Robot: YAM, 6 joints.
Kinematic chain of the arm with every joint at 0, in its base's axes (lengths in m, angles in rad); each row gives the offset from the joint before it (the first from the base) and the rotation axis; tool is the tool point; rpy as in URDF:
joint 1: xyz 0 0 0.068 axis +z
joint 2: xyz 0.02 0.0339 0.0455 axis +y
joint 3: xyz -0.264 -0.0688 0 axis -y
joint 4: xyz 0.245 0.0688 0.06 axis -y
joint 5: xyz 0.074 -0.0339 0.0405 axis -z
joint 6: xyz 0.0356 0 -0.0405 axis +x
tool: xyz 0 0 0 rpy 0 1.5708 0
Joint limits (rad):
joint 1: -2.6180..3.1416
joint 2: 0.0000..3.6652
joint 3: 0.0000..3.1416
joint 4: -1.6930..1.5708
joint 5: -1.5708..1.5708
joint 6: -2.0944..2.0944
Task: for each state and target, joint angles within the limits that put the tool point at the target. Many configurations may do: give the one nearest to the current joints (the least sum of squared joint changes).
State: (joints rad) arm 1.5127 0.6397 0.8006 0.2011 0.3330 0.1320
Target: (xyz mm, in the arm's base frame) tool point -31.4 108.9 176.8
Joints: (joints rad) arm 1.9276 0.2605 0.1786 -0.3402 0.2444 0.1320
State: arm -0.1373 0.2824 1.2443 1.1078 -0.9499 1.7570
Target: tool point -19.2 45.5 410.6
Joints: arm -0.4506 0.1939 0.6311 1.0725 -1.1570 1.7570
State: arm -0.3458 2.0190 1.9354 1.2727 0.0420 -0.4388
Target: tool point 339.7 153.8 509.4
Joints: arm 0.4220 1.8641 1.7710 1.4143 -0.0333 -0.4388
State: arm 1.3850 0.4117 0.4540 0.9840 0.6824 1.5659
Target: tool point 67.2 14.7 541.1
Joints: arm 0.6161 0.7905 1.1642 0.9600 0.8537 1.5659
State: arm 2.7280 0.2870 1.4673 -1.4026 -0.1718 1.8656
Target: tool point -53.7 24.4 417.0
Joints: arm 2.6427 0.6848 1.3583 -1.2897 -0.1201 1.8656
